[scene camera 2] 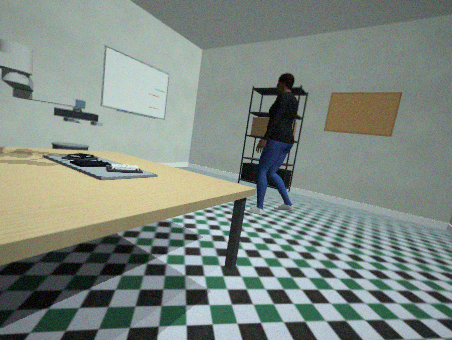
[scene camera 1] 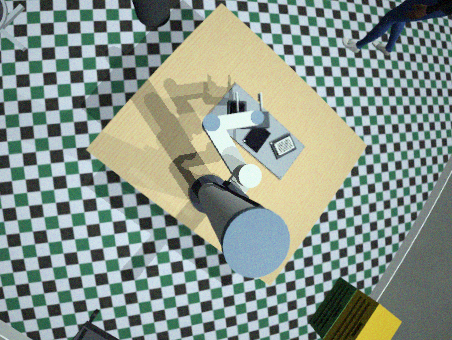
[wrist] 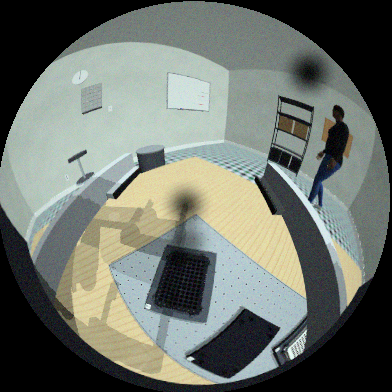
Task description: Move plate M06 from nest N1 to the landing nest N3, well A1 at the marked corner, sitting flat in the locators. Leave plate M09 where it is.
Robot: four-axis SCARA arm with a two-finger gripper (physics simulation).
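My gripper is open and empty, with its fingers wide apart above the far part of the grey board. A black well plate sits in a dark nest there, lower than the fingers. A flat black nest with no visible plate is in the middle; a small white mark shows at its corner in the wrist view. A white well plate sits in another dark nest, partly hidden by a finger in the wrist view. Plate and nest labels are not readable.
The grey perforated board lies on the wooden table. The arm's thick dark column stands near one table edge. A person stands beyond the table.
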